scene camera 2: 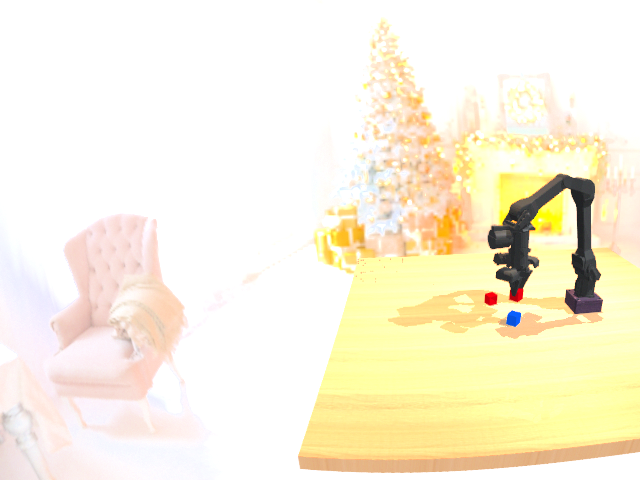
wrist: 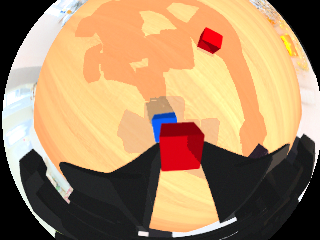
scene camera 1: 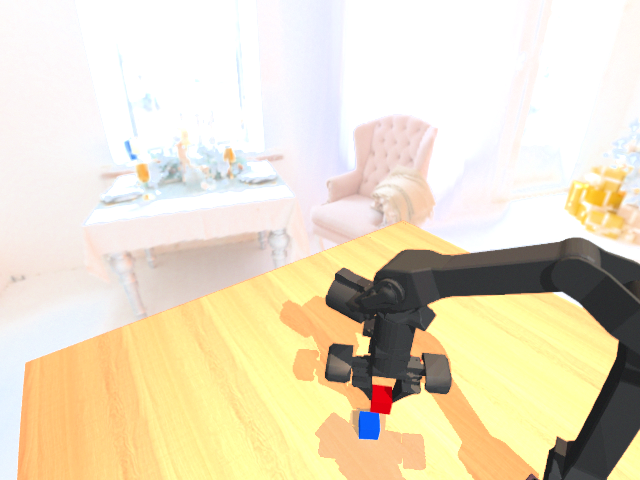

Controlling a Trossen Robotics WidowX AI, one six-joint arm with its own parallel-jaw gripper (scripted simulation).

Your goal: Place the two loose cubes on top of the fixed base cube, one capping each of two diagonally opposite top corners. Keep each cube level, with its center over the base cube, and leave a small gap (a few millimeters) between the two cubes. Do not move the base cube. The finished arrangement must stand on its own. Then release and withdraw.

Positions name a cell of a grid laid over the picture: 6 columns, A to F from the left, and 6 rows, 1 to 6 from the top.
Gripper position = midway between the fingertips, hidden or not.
gripper: scene camera 2 E4; wrist D4; scene camera 1 D5
